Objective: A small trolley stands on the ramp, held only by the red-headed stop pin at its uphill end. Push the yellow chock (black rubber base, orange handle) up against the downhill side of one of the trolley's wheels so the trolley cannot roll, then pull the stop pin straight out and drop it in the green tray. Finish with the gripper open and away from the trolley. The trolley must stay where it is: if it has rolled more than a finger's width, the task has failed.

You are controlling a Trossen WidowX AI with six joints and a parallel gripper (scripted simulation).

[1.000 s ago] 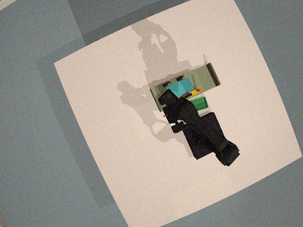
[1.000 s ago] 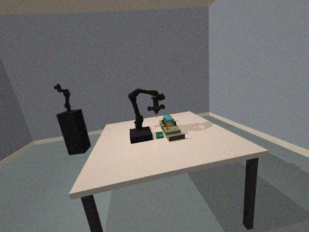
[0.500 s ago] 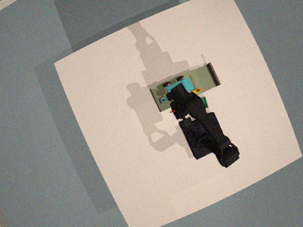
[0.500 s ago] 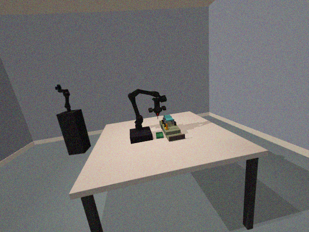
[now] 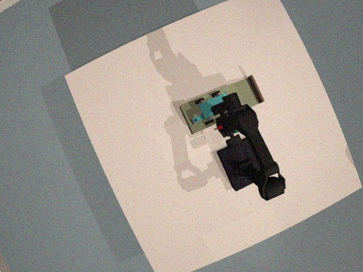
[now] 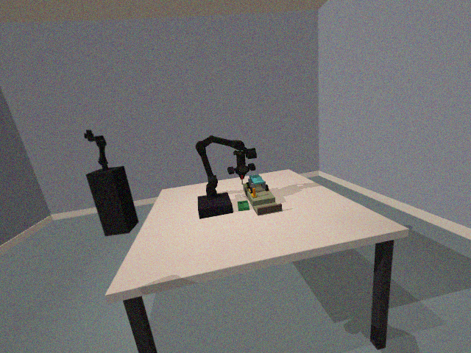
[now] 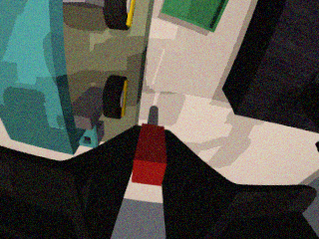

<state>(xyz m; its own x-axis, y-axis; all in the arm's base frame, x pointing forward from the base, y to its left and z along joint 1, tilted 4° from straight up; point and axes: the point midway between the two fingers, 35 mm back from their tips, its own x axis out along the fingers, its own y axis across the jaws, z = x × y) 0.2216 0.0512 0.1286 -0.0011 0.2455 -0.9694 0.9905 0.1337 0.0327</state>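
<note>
Now: gripper tip 17 cm above the green tray, 12 cm to the left of it and 2 cm past it. The rest, counted from my gripper tip: red-headed stop pin right at my gripper tip; ramp 11 cm below, 10 cm ahead, 2 cm to the right; teal trolley 10 cm ahead, 5 cm below, 1 cm to the right.
</note>
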